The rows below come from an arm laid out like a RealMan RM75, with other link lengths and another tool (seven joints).
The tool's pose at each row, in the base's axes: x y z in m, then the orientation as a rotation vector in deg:
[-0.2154 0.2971 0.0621 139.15 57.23 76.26]
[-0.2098 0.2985 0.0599 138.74 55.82 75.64]
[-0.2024 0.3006 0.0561 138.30 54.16 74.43]
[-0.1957 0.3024 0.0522 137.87 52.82 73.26]
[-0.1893 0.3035 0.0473 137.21 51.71 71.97]
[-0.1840 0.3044 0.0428 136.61 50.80 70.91]
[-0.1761 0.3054 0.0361 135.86 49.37 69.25]
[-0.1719 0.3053 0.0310 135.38 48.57 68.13]
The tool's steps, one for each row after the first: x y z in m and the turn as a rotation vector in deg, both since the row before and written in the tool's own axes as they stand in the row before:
[0.0015 0.0005 0.0060 -1.16 -0.66 0.19]
[0.0016 -0.0001 0.0084 -1.38 -1.12 0.14]
[0.0012 -0.0004 0.0079 -1.19 -1.04 0.03]
[0.0002 -0.0007 0.0081 -1.24 -1.07 -0.22]
[0.0000 -0.0009 0.0070 -1.05 -0.88 -0.21]
[-0.0001 -0.0013 0.0103 -1.51 -1.40 -0.21]
[-0.0013 -0.0012 0.0064 -0.90 -0.92 -0.20]

